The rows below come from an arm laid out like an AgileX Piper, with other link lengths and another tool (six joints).
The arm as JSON. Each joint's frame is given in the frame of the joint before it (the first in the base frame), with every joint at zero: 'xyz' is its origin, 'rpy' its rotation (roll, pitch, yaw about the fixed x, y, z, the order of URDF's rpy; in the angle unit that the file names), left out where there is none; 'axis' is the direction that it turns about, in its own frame. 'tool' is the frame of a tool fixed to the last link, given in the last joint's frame.
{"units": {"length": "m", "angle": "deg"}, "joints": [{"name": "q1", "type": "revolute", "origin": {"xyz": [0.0, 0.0, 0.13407]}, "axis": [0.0, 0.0, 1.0]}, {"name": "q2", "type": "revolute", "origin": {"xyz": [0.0, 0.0, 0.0], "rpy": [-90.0, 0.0, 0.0]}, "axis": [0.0, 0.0, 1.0]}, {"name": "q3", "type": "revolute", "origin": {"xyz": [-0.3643, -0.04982, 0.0]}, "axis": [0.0, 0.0, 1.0]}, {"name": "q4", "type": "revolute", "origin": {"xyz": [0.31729, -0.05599, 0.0], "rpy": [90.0, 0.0, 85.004]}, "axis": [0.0, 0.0, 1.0]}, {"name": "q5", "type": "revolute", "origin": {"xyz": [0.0, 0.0, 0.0], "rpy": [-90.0, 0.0, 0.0]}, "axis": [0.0, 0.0, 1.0]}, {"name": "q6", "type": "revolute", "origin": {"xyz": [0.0, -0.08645, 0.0], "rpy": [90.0, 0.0, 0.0]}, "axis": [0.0, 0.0, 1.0]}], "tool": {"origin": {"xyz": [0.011, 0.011, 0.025], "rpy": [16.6, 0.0, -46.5]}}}
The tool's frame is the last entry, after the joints.
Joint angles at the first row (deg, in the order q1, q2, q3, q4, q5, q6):
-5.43 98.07 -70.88 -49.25 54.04 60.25
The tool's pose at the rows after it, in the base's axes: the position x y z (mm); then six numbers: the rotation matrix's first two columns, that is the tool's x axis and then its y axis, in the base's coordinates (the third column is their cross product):
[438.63 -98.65 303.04 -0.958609 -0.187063 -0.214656 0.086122 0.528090 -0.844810]
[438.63 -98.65 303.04 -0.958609 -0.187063 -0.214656 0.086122 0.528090 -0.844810]
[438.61 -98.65 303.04 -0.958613 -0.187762 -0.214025 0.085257 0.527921 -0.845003]
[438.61 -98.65 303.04 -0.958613 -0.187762 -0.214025 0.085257 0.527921 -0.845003]
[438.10 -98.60 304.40 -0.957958 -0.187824 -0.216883 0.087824 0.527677 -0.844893]
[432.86 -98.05 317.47 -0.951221 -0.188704 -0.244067 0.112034 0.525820 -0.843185]
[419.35 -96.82 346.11 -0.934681 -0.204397 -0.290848 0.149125 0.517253 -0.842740]
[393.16 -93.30 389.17 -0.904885 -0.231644 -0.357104 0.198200 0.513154 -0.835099]
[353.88 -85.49 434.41 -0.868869 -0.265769 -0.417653 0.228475 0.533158 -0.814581]
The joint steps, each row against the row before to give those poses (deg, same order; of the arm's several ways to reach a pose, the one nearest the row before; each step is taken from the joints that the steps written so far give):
0.00 0.00 0.00 0.00 0.00 0.01
0.00 0.00 0.00 0.00 0.00 0.00
0.00 0.00 0.00 0.00 0.00 -0.06
0.00 0.00 0.00 0.00 0.00 0.00
0.00 -0.18 0.00 0.00 0.00 0.00
0.00 -1.70 0.00 0.06 0.00 -0.06
0.00 -3.80 0.00 0.06 0.05 -1.19
0.00 -6.17 0.00 1.16 0.18 -2.87
0.00 -7.55 0.00 4.09 0.85 -5.70

